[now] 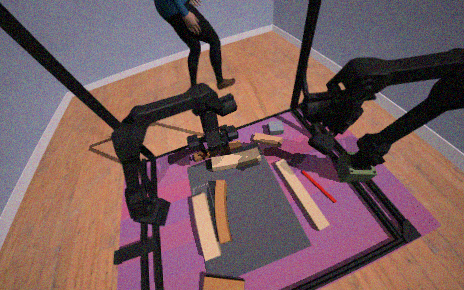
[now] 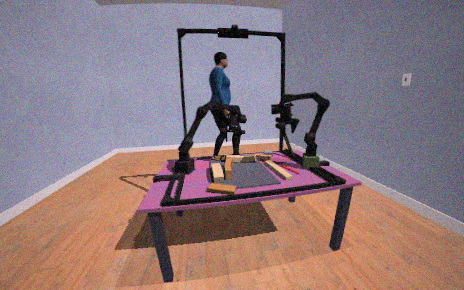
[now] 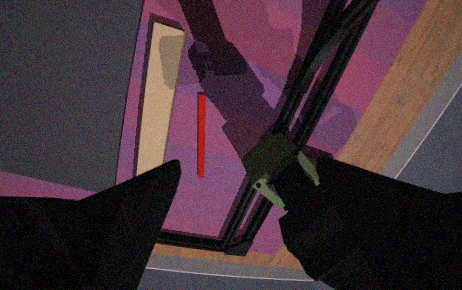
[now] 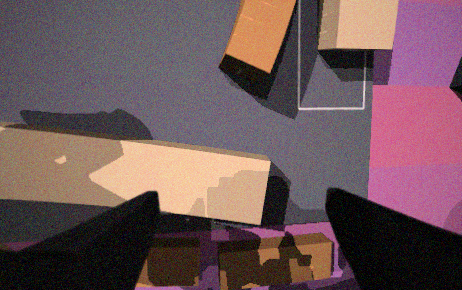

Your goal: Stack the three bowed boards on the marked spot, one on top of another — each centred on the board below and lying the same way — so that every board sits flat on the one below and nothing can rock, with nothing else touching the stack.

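Places are measured from the left arm's base along level axes (x left, y back, z up), in millimetres.
Pixels of known places: left gripper, fingertip midpoint: (image 2: 288, 135) (image 3: 248, 164); right gripper, fingertip midpoint: (image 1: 216, 153) (image 2: 231, 142) (image 4: 242, 199); left arm's base, origin of the base link: (image 1: 360, 162) (image 2: 311, 155) (image 3: 290, 182); right arm's base, origin of the base link: (image 1: 147, 209) (image 2: 184, 160).
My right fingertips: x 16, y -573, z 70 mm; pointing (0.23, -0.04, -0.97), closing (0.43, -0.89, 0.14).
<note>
For each thing: its top centre in the pictures, then the offset to it from my right fingertips. "spot": a spot on its surface instead.
- orange bowed board, middle of its top: (image 1: 222, 208) (image 2: 229, 163) dx +195, dy +38, dz -96 mm
- white outline, surface spot: (image 4: 331, 108) spot: dx +91, dy -96, dz -156 mm
- red stick, middle of its top: (image 3: 201, 140) (image 1: 318, 185) dx +55, dy +427, dz -157 mm
- small pale block, middle of its top: (image 1: 267, 138) dx -180, dy +214, dz -140 mm
- blue-grey block, middle of its top: (image 1: 275, 125) dx -256, dy +256, dz -127 mm
- orange block, middle of its top: (image 2: 222, 186) dx +442, dy +72, dz -132 mm
An orange bowed board (image 1: 222, 212) (image 2: 228, 168) (image 4: 260, 35) lies on the grey mat. Beside it a pale board (image 1: 205, 227) (image 2: 216, 171) (image 4: 367, 25) partly overlaps the white outline (image 4: 331, 108). Another pale board (image 1: 235, 160) (image 2: 245, 158) (image 4: 190, 175) lies crosswise at the mat's back edge. A long pale board (image 1: 302, 195) (image 2: 278, 170) (image 3: 160, 100) lies right of the mat. My right gripper (image 2: 234, 135) (image 4: 242, 199) is open and empty above the crosswise board's end. My left gripper (image 2: 287, 127) (image 3: 248, 164) is open and empty, high above the table's right side.
A red stick (image 1: 318, 186) (image 3: 201, 135) lies right of the long board. A small pale block (image 1: 267, 140) and a blue-grey block (image 1: 275, 128) lie at the back. Brown blocks (image 4: 275, 260) lie behind the mat. An orange block (image 1: 223, 283) (image 2: 221, 188) lies at the front.
</note>
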